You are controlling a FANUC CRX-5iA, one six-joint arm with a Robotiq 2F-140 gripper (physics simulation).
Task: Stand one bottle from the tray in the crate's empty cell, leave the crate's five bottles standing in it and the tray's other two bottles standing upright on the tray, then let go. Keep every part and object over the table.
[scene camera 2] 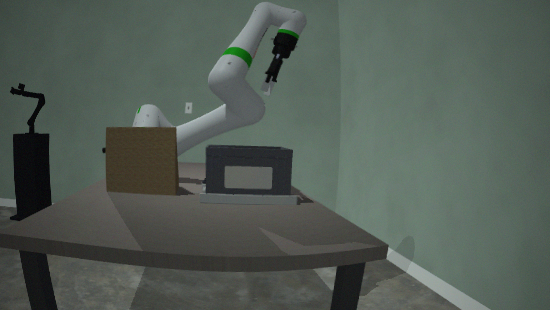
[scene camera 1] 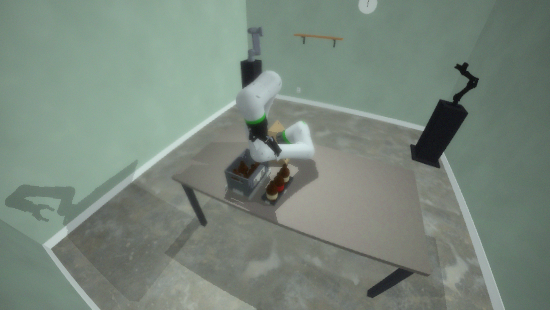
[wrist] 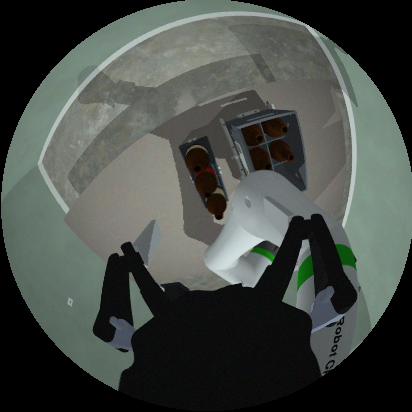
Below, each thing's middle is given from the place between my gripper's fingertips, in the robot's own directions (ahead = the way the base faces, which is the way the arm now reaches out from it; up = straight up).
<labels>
I see my gripper 7 cm past the light grey strip [scene camera 2: 204,198], 31 cm to the left of it and 37 cm above it.
</labels>
